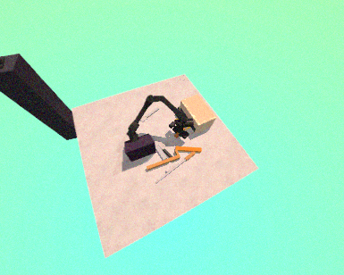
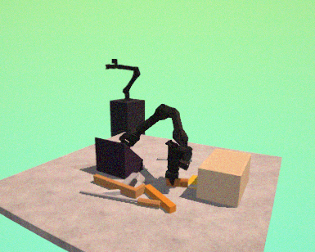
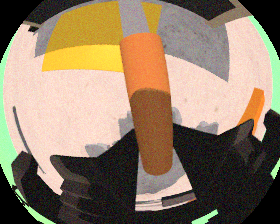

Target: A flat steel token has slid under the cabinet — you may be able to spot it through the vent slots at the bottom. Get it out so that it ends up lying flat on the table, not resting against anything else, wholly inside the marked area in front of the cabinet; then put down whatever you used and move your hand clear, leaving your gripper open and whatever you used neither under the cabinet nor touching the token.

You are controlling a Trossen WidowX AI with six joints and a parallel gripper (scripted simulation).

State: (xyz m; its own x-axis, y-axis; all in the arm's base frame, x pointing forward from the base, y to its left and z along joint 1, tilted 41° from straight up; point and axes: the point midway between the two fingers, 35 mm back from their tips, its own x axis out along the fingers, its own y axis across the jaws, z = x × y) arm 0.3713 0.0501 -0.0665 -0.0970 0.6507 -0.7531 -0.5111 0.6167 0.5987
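Now: the dark-handled tool 160 mm behind my gripper tip and 110 mm to the right of it. From my gripper tip the other things lie so: orange bar: 40 mm ahead, 160 mm to the right, 10 mm above.
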